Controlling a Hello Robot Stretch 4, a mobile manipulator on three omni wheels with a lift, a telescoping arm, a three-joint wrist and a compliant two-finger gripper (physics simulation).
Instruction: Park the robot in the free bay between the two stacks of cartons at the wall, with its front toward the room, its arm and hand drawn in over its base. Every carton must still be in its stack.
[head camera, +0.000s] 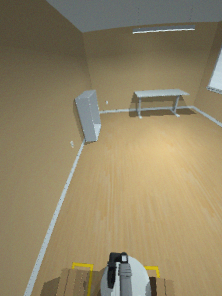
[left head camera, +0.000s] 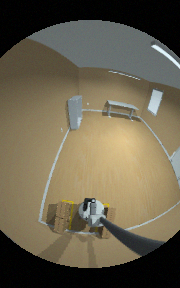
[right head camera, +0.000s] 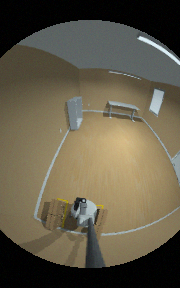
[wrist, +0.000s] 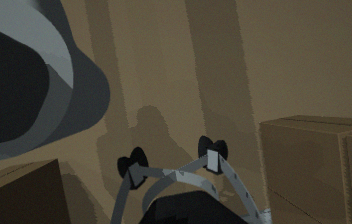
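The white round robot base stands between the two carton stacks. The left stack is upright, with a strip of floor between it and the base. The right stack is upright and shows hardly any gap to the base in the head views; whether they touch cannot be told. The arm and hand are folded over the base. My gripper is open and empty. Cartons also stand at the right and left of the wrist view.
Yellow floor tape marks the bay's left side, and yellow tape shows at the right stack. The wall lies close behind. A grey shelf unit stands along the left wall, and a table stands at the far wall.
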